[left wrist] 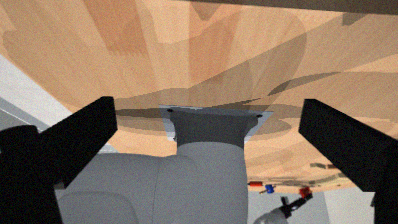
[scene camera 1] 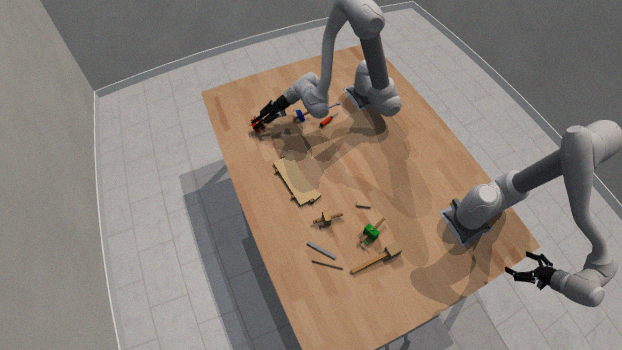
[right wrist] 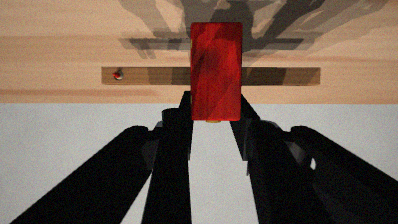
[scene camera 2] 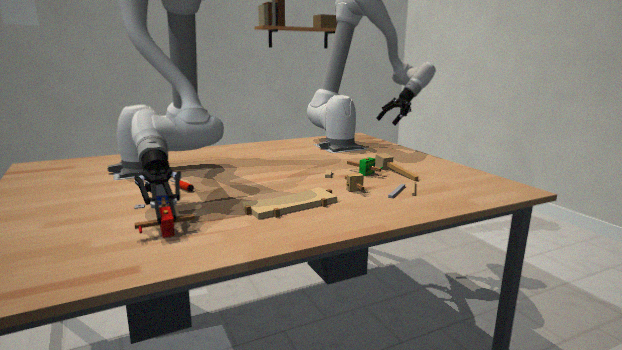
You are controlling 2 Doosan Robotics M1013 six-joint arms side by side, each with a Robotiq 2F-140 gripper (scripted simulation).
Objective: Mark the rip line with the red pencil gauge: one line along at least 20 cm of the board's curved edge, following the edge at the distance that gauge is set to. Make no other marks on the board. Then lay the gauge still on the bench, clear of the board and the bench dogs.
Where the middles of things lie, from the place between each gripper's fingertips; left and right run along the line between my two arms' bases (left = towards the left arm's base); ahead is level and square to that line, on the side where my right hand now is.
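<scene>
Right hand: 20 mm above the red pencil gauge (right wrist: pixel 216 70), 10 mm to the left of it. Pale board (scene camera 1: pixel 297 183), counted from my right hand: 60 mm below, 410 mm to the left, 40 mm behind.
Pale board, counted from my left hand (scene camera 1: pixel 516 261): 110 mm below, 950 mm to the right, 700 mm ahead. By its middle, the board is nearer to my right hand than to my left hand.
</scene>
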